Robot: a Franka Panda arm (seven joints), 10 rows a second.
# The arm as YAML. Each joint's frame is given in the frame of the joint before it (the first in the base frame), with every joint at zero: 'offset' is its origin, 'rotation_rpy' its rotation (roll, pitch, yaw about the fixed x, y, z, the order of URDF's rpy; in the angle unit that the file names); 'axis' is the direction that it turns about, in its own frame. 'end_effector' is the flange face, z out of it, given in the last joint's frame.
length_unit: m
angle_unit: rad
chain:
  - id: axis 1
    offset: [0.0, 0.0, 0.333]
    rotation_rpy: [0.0, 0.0, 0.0]
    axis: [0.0, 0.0, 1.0]
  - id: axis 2
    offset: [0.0, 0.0, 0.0]
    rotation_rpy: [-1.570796, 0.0, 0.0]
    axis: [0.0, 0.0, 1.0]
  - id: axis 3
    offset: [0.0, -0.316, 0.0]
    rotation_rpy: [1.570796, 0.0, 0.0]
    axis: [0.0, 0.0, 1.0]
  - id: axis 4
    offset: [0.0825, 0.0, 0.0]
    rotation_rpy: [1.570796, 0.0, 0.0]
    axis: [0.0, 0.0, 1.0]
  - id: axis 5
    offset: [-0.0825, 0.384, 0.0]
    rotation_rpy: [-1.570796, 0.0, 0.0]
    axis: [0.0, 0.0, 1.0]
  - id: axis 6
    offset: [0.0, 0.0, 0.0]
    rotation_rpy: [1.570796, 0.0, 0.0]
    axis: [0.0, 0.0, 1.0]
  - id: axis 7
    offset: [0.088, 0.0, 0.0]
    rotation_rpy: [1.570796, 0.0, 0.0]
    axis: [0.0, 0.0, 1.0]
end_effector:
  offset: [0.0, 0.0, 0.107]
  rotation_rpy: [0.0, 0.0, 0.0]
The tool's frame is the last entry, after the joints.
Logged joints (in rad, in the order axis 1, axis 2, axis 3, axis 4, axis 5, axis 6, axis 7), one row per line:
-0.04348, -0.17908, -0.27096, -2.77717, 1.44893, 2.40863, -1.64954
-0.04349, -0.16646, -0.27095, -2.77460, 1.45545, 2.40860, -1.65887
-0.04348, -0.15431, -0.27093, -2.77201, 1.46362, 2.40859, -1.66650
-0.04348, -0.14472, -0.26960, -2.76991, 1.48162, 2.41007, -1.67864
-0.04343, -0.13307, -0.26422, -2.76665, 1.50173, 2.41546, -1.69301
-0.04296, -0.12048, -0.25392, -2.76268, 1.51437, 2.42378, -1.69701
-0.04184, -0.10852, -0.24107, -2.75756, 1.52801, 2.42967, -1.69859
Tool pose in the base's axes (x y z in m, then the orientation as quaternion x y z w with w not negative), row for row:
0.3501, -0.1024, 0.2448, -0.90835, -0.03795, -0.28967, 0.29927
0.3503, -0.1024, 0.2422, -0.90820, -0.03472, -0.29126, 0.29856
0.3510, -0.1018, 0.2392, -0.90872, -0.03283, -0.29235, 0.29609
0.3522, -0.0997, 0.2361, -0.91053, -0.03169, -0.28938, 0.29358
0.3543, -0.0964, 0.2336, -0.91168, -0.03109, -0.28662, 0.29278
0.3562, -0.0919, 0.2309, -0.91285, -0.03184, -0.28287, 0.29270
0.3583, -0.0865, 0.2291, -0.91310, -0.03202, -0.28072, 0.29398
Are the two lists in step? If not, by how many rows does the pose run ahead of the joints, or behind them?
The pose runs 2 rows ahead of the joints: the pose in row i belongs to the joints in row i + 2.
